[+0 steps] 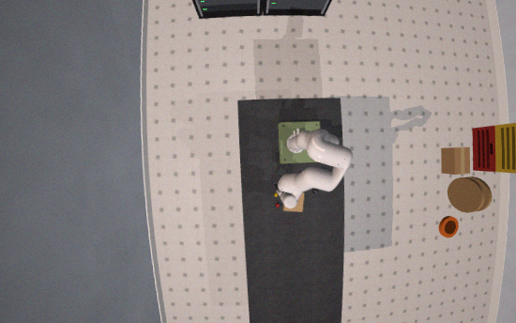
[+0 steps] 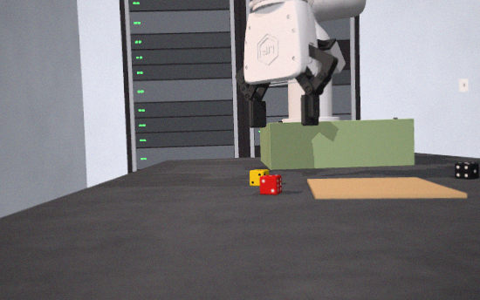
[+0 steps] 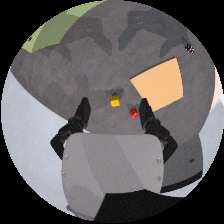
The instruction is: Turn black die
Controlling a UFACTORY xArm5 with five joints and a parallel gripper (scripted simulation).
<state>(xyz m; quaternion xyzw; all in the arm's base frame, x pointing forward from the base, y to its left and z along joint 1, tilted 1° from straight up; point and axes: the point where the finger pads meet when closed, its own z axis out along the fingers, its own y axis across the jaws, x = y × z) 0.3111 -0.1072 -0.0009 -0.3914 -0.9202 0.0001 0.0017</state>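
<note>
Now: hand 80 mm above the yellow die, 40 mm to the left of it and 30 mm short of it. From my hand the other things lie so: tan mat: 100 mm ahead, 90 mm to the left, 80 mm below; then red die: 110 mm ahead, 80 mm below, 30 mm to the right; then black die: 240 mm to the left, 80 mm below, 30 mm ahead.
</note>
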